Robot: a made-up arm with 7 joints.
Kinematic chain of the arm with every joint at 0, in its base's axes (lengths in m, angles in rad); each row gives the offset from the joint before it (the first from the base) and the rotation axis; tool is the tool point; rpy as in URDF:
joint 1: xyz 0 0 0.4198 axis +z
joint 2: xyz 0 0 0 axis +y
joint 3: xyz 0 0 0.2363 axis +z
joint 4: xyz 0.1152 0 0 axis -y
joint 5: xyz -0.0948 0 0.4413 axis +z
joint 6: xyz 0 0 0 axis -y
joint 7: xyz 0.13 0 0 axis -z
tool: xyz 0 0 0 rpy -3.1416 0 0
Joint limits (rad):
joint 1: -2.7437..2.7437
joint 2: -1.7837..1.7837
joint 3: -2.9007..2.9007
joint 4: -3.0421..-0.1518
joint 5: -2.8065..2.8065
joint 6: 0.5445..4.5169
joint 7: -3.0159..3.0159
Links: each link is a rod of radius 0.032 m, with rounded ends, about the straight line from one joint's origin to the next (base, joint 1, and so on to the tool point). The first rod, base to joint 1, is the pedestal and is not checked.
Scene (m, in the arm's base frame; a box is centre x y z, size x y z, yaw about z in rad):
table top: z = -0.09
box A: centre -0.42 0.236 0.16 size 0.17 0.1 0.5 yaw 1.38
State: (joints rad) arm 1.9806 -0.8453 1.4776 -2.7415 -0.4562 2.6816 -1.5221
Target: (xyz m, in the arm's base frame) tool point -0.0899 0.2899 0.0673
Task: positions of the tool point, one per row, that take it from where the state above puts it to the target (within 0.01 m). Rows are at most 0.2 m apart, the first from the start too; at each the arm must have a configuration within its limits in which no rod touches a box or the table.
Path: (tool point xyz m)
1: -0.4241 -0.0252 0.2090
2: -0.3270 0.1007 0.1583
3: -0.2756 0.1873 0.1288
4: -0.1942 0.2544 0.0978
5: -0.0899 0.2899 0.0673

